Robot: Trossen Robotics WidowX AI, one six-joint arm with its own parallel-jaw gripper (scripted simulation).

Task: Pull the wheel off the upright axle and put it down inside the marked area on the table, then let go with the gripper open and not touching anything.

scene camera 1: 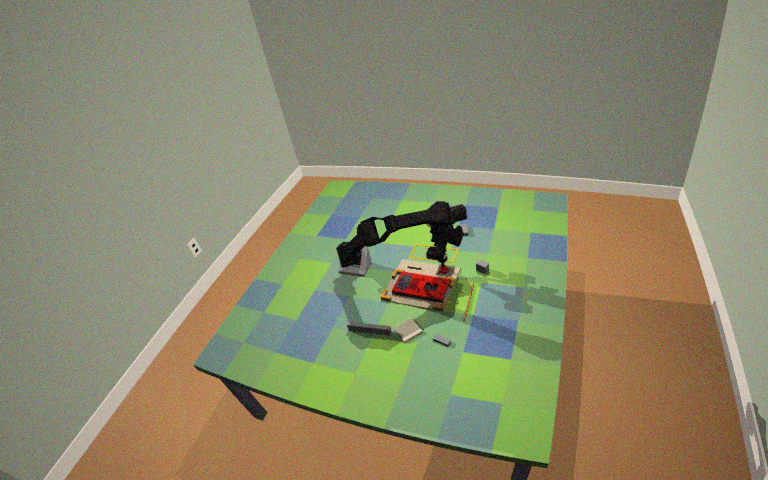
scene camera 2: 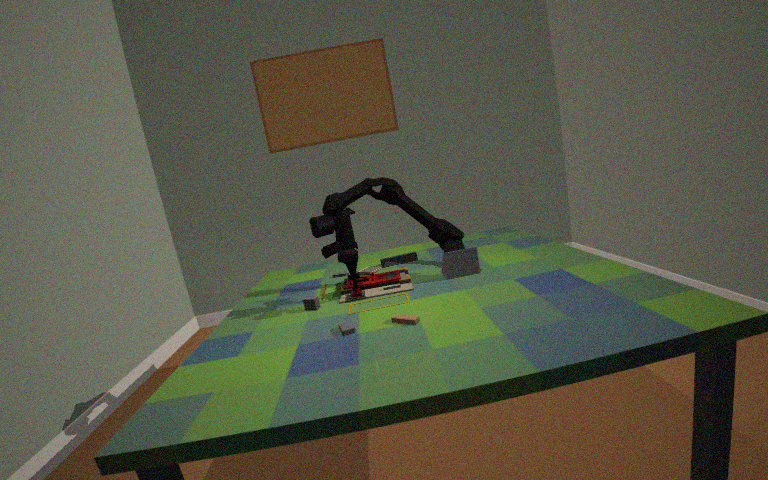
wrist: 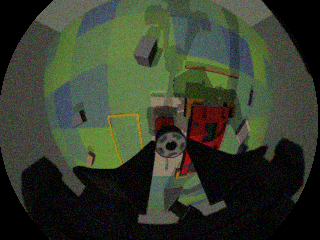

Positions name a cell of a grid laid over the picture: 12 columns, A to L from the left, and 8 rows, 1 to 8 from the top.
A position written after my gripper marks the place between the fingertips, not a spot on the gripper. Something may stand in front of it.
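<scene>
A grey wheel (wrist: G5) is being carried by my gripper (scene camera 2: F5), (scene camera 1: G5), (wrist: G5). There is a red plate (scene camera 1: G5) in the scene too.
</scene>
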